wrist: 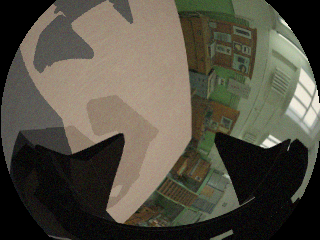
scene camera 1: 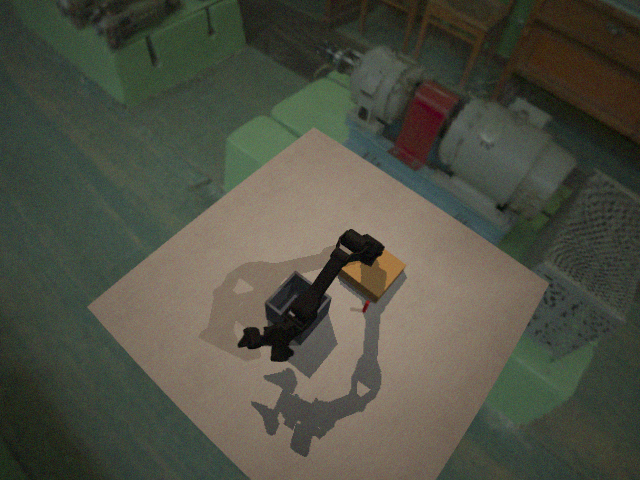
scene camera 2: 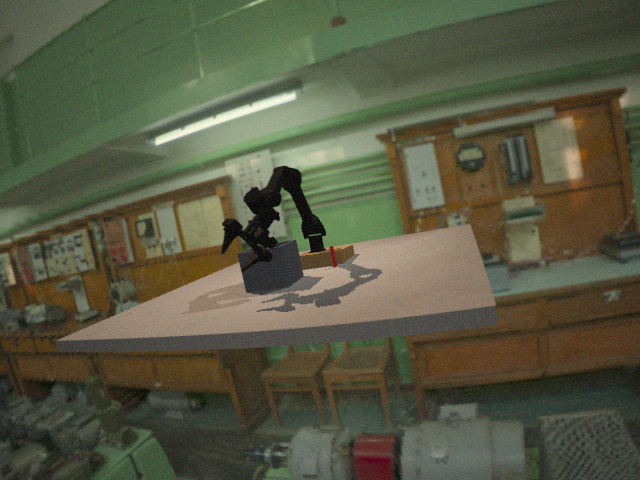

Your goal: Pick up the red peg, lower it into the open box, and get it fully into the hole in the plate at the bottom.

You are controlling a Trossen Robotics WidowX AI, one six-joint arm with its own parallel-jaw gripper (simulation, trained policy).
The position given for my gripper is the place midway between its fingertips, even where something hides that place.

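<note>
I can see my gripper (scene camera 2: 232, 262), and my gripper also shows in scene camera 1 (scene camera 1: 247, 345) and in the wrist view (wrist: 172, 138). There is a dark box (scene camera 2: 284, 269) here as well, and I see the dark box in scene camera 1 (scene camera 1: 296, 283) too.
</note>
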